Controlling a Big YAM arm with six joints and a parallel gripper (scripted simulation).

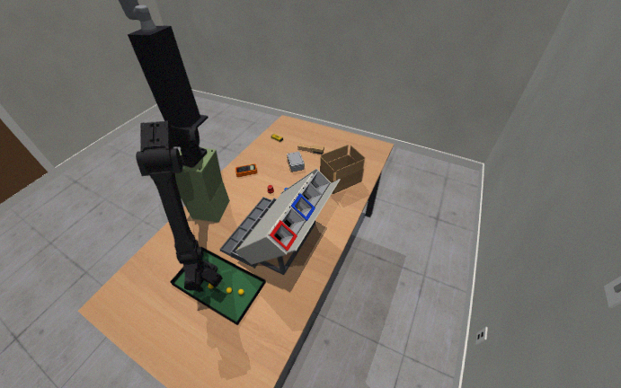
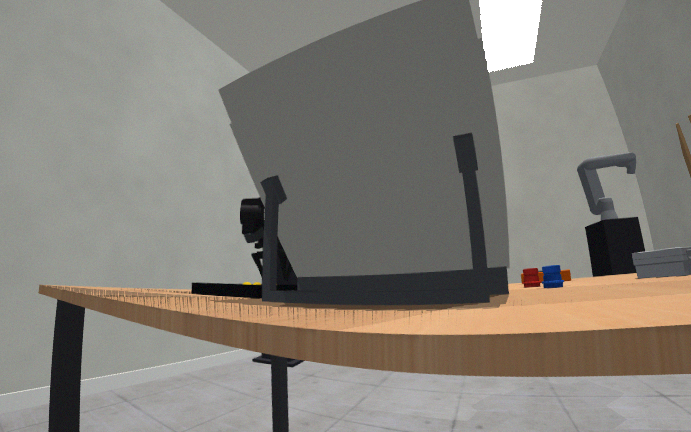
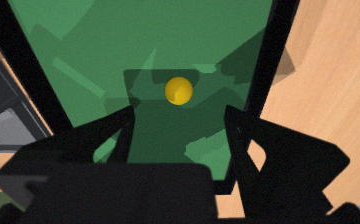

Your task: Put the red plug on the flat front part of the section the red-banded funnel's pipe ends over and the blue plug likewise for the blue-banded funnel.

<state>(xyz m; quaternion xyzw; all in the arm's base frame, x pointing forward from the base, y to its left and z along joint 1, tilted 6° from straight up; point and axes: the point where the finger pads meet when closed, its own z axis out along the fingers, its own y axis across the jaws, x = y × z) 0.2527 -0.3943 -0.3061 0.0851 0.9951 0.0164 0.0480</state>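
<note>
My hand is 2 cm short of the green marble tray, 3 cm to the right of it and 4 cm above it. The rest, counted from my hand: grey cover 20 cm ahead, 33 cm to the left, 16 cm above; then cardboard box 39 cm ahead, 83 cm to the left, 2 cm above; then grey case 8 cm ahead, 89 cm to the left, 2 cm below.
</note>
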